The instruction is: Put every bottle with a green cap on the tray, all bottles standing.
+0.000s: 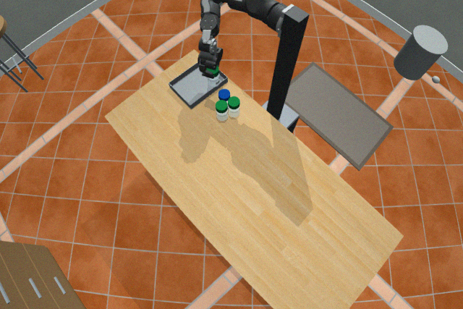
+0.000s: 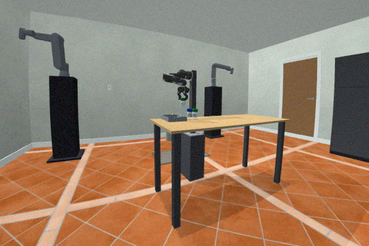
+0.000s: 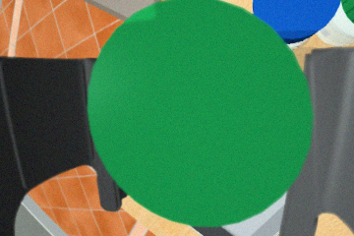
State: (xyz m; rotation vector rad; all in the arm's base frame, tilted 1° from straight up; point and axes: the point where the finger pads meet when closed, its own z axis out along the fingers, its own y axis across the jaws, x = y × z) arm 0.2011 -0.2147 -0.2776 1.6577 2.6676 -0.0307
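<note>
The tray lies 19 cm below my hand, 10 cm to the right of it and 1 cm ahead of it. Round my hand: blue-capped bottle (16 cm below, 8 cm to the left).
</note>
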